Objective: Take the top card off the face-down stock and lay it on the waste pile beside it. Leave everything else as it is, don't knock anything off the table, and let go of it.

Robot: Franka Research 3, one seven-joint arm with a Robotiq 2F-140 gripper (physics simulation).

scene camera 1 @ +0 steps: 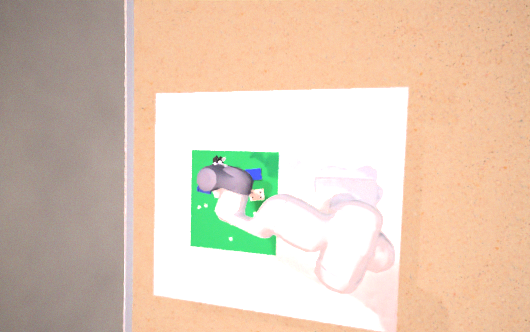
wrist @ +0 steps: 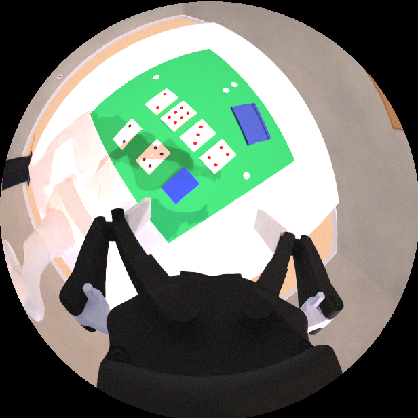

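Note:
The face-down stock [scene camera 1: 254, 174] [wrist: 180, 185] is a small blue pile on the green mat [scene camera 1: 215, 230] [wrist: 200, 70]. The waste pile [scene camera 1: 257, 195] [wrist: 153, 156] lies beside it, with a face-up card showing four black spots; a shadow falls across it. My gripper [wrist: 203, 213] is open and empty, its two pale fingertips wide apart. In the wrist view the stock shows ahead of the fingers, nearer the left one. In the scene view the arm covers most of the gripper, and a black part of it shows at the mat's upper left.
Four face-up red-spot cards [wrist: 179, 116] lie in a row beyond the waste pile. Another black-spot card [wrist: 127, 133] lies left of it. A blue box-like object [scene camera 1: 203, 190] [wrist: 251, 124] lies at the right in the wrist view. Small white discs [scene camera 1: 230, 239] [wrist: 246, 176] lie on the mat.

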